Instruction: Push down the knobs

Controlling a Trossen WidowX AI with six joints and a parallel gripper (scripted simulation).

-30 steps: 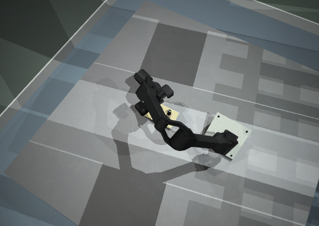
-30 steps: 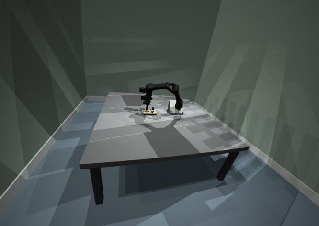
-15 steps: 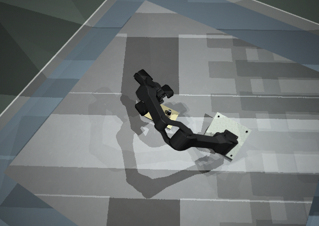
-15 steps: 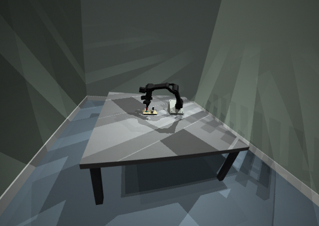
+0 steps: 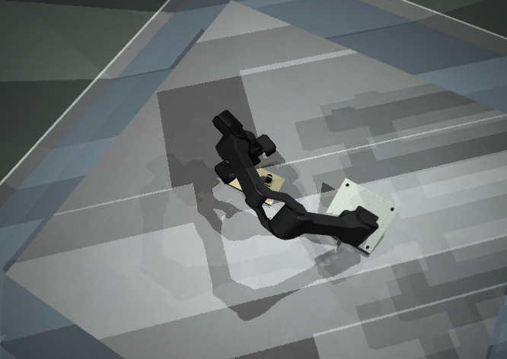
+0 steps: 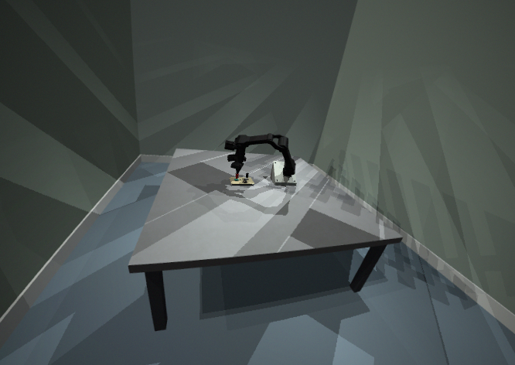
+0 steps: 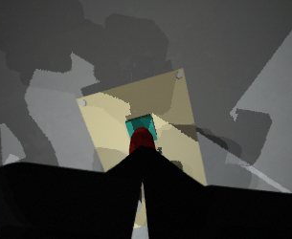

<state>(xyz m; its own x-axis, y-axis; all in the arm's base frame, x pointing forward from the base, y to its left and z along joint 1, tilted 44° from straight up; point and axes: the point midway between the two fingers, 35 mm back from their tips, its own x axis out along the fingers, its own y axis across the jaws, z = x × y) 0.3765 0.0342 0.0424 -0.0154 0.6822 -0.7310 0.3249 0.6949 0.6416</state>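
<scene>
Now: gripper tip 2 cm above the red knob. From my gripper tip the other things lie so: black knob (7 cm behind, 2 cm to the right, 1 cm below).
</scene>
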